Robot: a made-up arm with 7 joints. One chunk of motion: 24 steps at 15 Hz.
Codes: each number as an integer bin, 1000 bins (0 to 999) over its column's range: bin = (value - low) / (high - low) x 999, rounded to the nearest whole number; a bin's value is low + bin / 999 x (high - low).
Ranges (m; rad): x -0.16..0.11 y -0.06..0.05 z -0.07..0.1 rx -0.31..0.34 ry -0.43..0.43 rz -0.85..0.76
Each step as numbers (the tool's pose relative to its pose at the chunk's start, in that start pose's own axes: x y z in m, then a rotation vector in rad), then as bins.
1 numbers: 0.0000 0.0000 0.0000 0.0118 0.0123 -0.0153
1 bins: 592 545 411 495 514 518
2 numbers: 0.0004 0.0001 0.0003 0.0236 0.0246 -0.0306
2 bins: 593 546 413 513 528 508
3 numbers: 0.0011 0.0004 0.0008 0.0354 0.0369 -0.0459
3 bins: 596 549 416 531 542 499
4 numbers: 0.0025 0.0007 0.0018 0.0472 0.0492 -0.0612
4 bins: 601 551 422 549 557 489
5 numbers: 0.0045 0.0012 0.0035 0.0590 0.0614 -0.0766
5 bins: 609 556 432 567 571 480
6 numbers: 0.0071 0.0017 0.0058 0.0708 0.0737 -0.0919
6 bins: 618 560 445 585 585 470
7 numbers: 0.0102 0.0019 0.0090 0.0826 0.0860 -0.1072
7 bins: 630 562 464 603 599 461
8 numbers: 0.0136 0.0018 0.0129 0.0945 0.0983 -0.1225
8 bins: 642 561 487 622 614 451
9 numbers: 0.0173 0.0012 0.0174 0.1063 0.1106 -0.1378
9 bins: 656 556 514 640 628 442
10 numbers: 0.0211 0.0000 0.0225 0.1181 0.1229 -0.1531
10 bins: 670 545 544 658 642 432
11 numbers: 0.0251 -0.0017 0.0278 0.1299 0.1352 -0.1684
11 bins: 685 529 575 676 657 423
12 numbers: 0.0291 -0.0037 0.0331 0.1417 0.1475 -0.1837
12 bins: 700 511 606 694 671 413
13 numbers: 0.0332 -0.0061 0.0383 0.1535 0.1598 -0.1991
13 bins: 715 490 636 712 685 404
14 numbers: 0.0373 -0.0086 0.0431 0.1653 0.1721 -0.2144
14 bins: 730 467 665 730 699 394
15 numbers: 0.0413 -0.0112 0.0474 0.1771 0.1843 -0.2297
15 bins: 745 443 690 749 714 385
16 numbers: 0.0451 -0.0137 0.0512 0.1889 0.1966 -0.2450
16 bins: 759 420 712 767 728 375
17 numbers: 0.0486 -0.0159 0.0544 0.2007 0.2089 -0.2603
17 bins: 772 401 731 785 742 366
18 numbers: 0.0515 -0.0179 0.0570 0.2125 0.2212 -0.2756
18 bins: 783 382 746 803 756 356
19 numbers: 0.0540 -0.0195 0.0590 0.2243 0.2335 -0.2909
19 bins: 792 368 758 821 771 347
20 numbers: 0.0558 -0.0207 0.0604 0.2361 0.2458 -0.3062
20 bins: 798 357 766 839 785 337
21 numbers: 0.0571 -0.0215 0.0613 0.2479 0.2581 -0.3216
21 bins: 803 350 772 857 799 328
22 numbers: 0.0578 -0.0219 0.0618 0.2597 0.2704 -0.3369
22 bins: 806 346 775 876 814 318
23 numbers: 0.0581 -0.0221 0.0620 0.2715 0.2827 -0.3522
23 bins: 807 344 776 894 828 309
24 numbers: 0.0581 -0.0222 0.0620 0.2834 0.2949 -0.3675
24 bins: 807 343 776 912 842 299
